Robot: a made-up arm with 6 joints.
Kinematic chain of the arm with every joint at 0, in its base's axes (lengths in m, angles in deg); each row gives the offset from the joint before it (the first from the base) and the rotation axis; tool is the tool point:
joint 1: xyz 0 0 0.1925 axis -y
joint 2: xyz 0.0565 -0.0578 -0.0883 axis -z
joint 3: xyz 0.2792 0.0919 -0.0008 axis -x
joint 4: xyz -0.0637 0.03 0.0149 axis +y
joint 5: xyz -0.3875 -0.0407 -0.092 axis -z
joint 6: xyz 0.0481 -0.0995 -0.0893 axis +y
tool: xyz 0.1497 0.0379 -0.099
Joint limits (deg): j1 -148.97..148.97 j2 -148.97..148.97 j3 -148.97..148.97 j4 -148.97..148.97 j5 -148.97..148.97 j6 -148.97..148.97
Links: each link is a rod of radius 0.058 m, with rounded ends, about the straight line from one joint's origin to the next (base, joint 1, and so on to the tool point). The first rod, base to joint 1, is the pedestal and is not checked.
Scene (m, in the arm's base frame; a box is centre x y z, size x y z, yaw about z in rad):
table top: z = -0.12
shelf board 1: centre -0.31 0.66 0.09 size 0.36 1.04 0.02 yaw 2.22
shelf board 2: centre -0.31 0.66 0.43 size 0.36 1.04 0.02 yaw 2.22
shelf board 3: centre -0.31 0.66 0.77 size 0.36 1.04 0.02 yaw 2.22
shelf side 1: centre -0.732 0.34 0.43 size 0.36 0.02 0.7 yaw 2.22
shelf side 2: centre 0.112 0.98 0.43 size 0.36 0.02 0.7 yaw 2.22
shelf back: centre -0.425 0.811 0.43 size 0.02 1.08 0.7 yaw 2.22
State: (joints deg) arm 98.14 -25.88 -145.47 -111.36 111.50 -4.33
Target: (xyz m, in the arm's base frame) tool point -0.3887 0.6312 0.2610
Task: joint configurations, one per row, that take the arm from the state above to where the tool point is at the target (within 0.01 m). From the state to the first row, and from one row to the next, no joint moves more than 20 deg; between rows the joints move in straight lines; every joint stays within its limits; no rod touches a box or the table.
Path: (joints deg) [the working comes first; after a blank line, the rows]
Joints at the target: 124.47 -31.83 -148.97 -97.10 128.85 -4.95
Straight joint move there: touches shelf board 2.

1: 93.63 -18.89 -146.64 -104.18 97.54 -12.62
2: 89.11 -11.90 -147.80 -96.99 83.58 -20.91
3: 84.60 -4.92 -148.97 -89.81 69.62 -29.21
4: 85.83 1.24 -148.97 -78.61 79.40 -47.14
5: 87.06 7.40 -148.97 -67.42 89.18 -65.08
6: 88.29 13.56 -148.97 -56.22 98.96 -83.01
7: 89.52 19.72 -148.97 -45.02 108.74 -100.95
8: 96.51 9.41 -148.97 -55.44 112.76 -81.75
9: 103.50 -0.90 -148.97 -65.85 116.79 -62.55
10: 110.49 -11.21 -148.97 -76.27 120.81 -43.35
11: 117.48 -21.52 -148.97 -86.69 124.83 -24.15
12: 124.47 -31.83 -148.97 -97.10 128.85 -4.95

